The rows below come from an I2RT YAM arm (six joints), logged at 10 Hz.
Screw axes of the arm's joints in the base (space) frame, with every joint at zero. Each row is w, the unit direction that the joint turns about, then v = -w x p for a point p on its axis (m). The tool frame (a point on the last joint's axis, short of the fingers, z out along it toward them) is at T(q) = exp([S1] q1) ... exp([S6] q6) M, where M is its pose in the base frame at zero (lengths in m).
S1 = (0, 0, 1, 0, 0, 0)
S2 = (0, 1, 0, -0.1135, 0, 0.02)
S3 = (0, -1, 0, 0.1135, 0, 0.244)
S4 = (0, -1, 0, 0.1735, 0, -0.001)
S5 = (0, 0, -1, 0, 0.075, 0)
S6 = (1, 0, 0, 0, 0.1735, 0)
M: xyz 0.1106 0 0.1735 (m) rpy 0 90 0 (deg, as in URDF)
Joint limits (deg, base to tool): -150..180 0..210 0..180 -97..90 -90..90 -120..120
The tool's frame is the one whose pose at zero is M.
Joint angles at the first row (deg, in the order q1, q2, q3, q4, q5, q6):
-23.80 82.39 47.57 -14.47 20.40 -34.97
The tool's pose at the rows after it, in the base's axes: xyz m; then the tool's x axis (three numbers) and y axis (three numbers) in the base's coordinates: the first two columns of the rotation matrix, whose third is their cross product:
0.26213, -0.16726, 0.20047, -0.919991, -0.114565, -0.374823, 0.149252, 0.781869, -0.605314
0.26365, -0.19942, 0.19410, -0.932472, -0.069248, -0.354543, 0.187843, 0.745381, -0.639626
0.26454, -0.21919, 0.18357, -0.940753, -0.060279, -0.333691, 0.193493, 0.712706, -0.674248
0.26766, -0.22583, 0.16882, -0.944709, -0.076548, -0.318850, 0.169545, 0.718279, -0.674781
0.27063, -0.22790, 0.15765, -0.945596, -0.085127, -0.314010, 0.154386, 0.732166, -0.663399
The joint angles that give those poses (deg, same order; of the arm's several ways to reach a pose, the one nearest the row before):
-30.27 87.04 50.84 -12.27 20.28 -36.86
-34.83 91.75 53.46 -8.89 21.59 -39.34
-37.35 95.38 54.13 -4.34 22.75 -42.13
-37.99 98.42 53.88 -1.28 21.86 -43.75
-38.05 100.56 53.78 0.16 20.83 -44.05

